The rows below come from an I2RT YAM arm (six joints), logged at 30 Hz.
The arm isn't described. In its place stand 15 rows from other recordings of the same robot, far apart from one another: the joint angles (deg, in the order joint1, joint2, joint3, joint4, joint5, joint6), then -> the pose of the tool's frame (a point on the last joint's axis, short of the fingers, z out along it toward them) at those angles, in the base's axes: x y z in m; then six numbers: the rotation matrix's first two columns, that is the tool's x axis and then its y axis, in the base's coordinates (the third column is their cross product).
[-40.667, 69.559, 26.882, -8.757, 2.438, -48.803] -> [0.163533 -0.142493 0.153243 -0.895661 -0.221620 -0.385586 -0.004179 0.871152 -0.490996]
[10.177, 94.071, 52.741, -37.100, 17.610, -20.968] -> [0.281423 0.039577 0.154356 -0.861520 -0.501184 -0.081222 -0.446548 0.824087 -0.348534]
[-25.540, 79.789, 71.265, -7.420, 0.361, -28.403] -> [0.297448 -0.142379 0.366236 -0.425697 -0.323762 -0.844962 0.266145 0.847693 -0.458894]
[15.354, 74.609, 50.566, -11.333, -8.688, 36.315] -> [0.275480 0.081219 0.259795 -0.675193 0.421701 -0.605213 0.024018 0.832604 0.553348]
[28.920, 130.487, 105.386, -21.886, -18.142, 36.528] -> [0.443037 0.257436 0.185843 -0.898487 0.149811 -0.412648 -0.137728 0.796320 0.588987]
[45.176, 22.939, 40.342, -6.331, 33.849, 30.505] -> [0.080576 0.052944 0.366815 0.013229 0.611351 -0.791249 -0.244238 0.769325 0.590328]
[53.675, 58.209, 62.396, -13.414, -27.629, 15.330] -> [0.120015 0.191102 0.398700 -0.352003 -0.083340 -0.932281 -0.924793 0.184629 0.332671]
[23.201, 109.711, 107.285, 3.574, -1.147, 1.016] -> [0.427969 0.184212 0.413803 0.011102 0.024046 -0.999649 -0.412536 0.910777 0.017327]
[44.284, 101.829, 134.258, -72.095, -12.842, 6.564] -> [0.232449 0.237764 0.484530 -0.545784 -0.376625 -0.748514 -0.745733 0.625675 0.228939]
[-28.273, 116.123, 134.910, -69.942, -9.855, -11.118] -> [0.370381 -0.192286 0.401287 -0.744816 0.184869 -0.641149 0.232887 0.972454 0.009856]
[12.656, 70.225, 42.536, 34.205, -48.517, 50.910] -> [0.259991 0.085716 0.312291 -0.606494 0.390737 -0.692452 -0.635365 0.285396 0.717538]
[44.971, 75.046, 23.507, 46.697, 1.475, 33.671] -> [0.184899 0.183418 0.204787 -0.431345 0.352508 -0.830469 -0.539777 0.636742 0.550636]
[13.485, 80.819, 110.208, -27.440, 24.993, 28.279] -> [0.264223 0.047894 0.550241 0.123531 0.471199 -0.873334 0.159816 0.859140 0.486146]
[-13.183, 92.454, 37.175, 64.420, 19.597, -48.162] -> [0.315015 -0.086051 0.227144 -0.297108 -0.651282 -0.698254 0.473612 0.534461 -0.700031]
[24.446, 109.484, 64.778, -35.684, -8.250, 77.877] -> [0.309797 0.146442 0.124979 -0.610241 0.785457 0.103264 0.786969 0.586052 0.192930]
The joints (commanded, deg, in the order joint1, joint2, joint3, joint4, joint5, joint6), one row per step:
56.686 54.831 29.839 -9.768 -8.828 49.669
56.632 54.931 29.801 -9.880 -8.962 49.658
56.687 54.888 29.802 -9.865 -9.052 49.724
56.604 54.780 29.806 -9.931 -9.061 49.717
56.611 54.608 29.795 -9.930 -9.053 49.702
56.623 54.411 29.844 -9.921 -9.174 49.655
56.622 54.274 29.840 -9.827 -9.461 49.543
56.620 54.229 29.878 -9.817 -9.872 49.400
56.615 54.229 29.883 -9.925 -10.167 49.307
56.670 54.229 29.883 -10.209 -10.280 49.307
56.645 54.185 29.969 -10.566 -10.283 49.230
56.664 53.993 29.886 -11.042 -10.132 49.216
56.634 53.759 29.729 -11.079 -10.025 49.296
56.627 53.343 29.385 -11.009 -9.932 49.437
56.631 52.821 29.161 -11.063 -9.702 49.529
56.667 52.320 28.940 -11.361 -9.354 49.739
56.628 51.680 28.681 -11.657 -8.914 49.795
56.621 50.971 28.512 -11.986 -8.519 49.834
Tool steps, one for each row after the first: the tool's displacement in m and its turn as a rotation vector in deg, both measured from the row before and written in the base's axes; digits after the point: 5 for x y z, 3 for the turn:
0.00008 -0.00008 -0.00071 -0.170 0.193 0.062
-0.00025 0.00008 0.00017 0.098 0.061 0.091
0.00010 -0.00037 0.00027 0.039 -0.026 -0.072
-0.00020 -0.00027 0.00049 0.128 -0.104 0.009
-0.00025 -0.00016 0.00094 0.236 -0.119 0.138
-0.00024 -0.00006 0.00058 0.244 -0.076 0.298
-0.00022 0.00010 0.00041 0.161 0.031 0.417
-0.00021 -0.00002 -0.00012 -0.023 0.123 0.290
-0.00040 -0.00012 -0.00044 -0.202 0.210 0.148
-0.00009 -0.00030 0.00009 -0.211 0.067 0.021
-0.00054 -0.00086 -0.00063 -0.358 0.119 -0.097
-0.00027 -0.00072 -0.00025 0.023 -0.012 -0.163
-0.00066 -0.00115 -0.00061 0.131 -0.014 -0.163
-0.00067 -0.00125 0.00021 0.159 -0.173 -0.237
-0.00082 -0.00140 -0.00024 -0.060 0.006 -0.368
-0.00072 -0.00182 -0.00005 -0.049 -0.213 -0.432
-0.00083 -0.00175 0.00062 0.065 -0.273 -0.354

